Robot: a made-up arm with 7 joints. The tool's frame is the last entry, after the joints. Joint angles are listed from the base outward. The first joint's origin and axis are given. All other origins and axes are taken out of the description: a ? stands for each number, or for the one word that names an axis. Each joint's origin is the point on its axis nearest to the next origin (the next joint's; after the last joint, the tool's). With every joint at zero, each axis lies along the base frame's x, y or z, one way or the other. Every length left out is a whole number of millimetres.
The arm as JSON. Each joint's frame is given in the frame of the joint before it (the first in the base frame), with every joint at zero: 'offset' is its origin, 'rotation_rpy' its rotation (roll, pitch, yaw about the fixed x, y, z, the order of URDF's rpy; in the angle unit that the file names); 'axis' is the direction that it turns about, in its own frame. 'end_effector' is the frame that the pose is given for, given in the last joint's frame.
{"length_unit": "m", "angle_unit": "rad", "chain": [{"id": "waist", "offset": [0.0, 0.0, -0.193], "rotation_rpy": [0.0, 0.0, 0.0], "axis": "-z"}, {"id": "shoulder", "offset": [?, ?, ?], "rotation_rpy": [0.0, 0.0, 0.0], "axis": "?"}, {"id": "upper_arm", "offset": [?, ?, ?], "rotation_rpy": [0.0, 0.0, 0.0], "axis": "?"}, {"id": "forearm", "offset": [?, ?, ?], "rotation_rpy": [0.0, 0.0, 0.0], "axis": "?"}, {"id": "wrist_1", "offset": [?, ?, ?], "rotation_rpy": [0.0, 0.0, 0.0], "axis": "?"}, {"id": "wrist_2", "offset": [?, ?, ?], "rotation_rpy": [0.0, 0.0, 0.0], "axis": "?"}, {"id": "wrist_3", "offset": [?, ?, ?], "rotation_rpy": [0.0, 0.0, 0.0], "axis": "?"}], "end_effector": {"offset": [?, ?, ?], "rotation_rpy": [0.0, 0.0, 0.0]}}
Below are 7 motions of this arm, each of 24 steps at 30 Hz.
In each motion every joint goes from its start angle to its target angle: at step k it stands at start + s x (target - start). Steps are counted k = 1, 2, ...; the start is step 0. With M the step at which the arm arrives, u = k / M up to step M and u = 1 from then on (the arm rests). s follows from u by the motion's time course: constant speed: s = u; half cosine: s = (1 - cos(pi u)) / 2; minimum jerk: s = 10 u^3 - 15 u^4 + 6 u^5.
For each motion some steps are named. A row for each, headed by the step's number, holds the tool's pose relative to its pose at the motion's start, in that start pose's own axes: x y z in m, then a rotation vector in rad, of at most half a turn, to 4 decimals.
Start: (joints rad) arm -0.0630 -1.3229 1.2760 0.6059 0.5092 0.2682 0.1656
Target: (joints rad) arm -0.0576 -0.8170 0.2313 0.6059 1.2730 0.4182 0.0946
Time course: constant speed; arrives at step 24
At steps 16, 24:
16: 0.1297 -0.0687 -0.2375 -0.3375 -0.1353 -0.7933
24: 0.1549 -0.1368 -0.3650 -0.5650 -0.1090 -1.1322

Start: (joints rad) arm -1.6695 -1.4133 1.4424 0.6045 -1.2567 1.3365 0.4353
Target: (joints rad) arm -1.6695 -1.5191 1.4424 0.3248 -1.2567 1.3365 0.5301
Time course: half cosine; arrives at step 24
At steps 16, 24:
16: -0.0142 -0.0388 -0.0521 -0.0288 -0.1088 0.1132
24: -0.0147 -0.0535 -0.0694 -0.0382 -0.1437 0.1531

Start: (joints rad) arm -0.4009 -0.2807 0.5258 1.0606 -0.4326 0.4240 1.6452
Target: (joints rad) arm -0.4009 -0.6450 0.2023 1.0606 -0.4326 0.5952 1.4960
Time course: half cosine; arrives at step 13
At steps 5, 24:
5: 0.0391 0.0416 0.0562 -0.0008 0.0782 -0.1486
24: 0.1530 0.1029 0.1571 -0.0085 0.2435 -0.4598

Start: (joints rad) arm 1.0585 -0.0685 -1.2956 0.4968 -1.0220 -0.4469 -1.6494
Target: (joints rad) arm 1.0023 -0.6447 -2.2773 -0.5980 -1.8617 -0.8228 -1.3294
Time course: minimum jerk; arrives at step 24
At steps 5, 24:
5: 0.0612 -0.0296 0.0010 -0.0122 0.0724 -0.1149
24: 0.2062 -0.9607 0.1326 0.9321 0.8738 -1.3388

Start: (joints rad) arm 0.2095 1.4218 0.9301 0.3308 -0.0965 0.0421 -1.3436
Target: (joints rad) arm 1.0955 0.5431 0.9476 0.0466 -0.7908 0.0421 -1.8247
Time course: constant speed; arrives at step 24
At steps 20, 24:
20: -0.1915 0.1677 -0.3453 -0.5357 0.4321 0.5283
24: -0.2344 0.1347 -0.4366 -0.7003 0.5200 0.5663

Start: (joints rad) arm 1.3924 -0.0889 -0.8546 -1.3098 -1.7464 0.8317 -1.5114
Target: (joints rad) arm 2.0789 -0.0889 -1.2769 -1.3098 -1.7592 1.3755 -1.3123
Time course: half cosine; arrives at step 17
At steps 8, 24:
8: -0.2322 0.1764 0.0804 -0.3927 -0.1879 0.0544
24: -0.4722 0.4456 -0.0052 -0.9410 -0.2889 0.0245

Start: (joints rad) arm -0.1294 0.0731 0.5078 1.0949 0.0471 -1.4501 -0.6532
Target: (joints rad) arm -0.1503 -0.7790 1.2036 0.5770 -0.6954 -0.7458 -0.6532
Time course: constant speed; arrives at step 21
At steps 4, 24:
4: -0.0248 0.0592 -0.0220 -0.1633 0.1538 0.0750
24: -0.2138 0.2000 -0.1601 -0.9199 1.0947 0.4839

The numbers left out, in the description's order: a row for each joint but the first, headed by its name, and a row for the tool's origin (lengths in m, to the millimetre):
shoulder: xyz -0.145 -0.072 0.0, axis +x
upper_arm: xyz 0.0 -0.061 0.064, axis +z
forearm: xyz 0.353 -0.04 0.0, axis -x
wrist_1: xyz 0.0 0.204 0.12, axis -y
wrist_2: xyz -0.147 0.0 0.124, axis -x
wrist_3: xyz 0.0 0.124 0.028, axis +y
tool: xyz -0.062 0.0 0.088

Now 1 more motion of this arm.
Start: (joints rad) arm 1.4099 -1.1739 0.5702 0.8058 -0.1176 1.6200 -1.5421
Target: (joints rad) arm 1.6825 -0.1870 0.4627 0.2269 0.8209 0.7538 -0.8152
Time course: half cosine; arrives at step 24
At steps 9, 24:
9: -0.0089 -0.0013 0.0018 -0.2167 0.3242 -0.7797
24: -0.1369 -0.1054 -0.0313 -0.4946 0.9874 -2.5225

